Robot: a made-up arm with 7 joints.
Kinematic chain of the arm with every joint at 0, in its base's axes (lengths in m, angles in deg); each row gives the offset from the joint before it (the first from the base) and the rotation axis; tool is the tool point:
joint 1: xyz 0 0 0.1 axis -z
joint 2: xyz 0 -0.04 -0.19 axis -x
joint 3: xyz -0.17 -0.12 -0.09 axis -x
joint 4: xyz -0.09 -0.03 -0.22 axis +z
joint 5: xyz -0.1 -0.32 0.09 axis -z
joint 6: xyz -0.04 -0.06 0 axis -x
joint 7: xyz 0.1 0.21 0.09 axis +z
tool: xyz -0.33 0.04 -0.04
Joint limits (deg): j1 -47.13..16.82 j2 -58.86..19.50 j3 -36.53..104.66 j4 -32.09..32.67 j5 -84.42..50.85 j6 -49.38..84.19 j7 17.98..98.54
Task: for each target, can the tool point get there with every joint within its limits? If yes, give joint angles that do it. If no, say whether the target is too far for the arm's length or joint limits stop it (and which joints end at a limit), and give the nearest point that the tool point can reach.
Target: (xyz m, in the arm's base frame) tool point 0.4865 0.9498 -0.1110
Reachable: no: joint limits stop it (at a limit: joint 1, joint 2, joint 3, joint 4, joint 6, joint 7) | nearest point 0.0152 0.1883 -0.4358 | short by 0.953 m
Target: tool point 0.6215 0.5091 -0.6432
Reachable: no: joint limits stop it (at a limit: joint 1, joint 2, joint 3, joint 4, joint 6, joint 7) | nearest point 0.0735 0.1876 -0.6075 | short by 0.636 m
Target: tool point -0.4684 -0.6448 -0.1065
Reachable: yes | joints -3.44 4.12 19.96 4.37 29.53 -32.12 63.98
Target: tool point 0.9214 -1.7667 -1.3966
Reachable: no: too far | nearest point 0.2590 -0.7676 -0.5679 | short by 1.457 m
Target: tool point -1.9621 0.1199 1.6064
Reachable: no: too far | nearest point -0.7559 -0.0439 0.3657 | short by 1.738 m
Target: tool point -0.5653 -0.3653 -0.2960
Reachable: yes | joints -1.93 -20.23 19.53 -4.66 34.46 -4.93 39.08
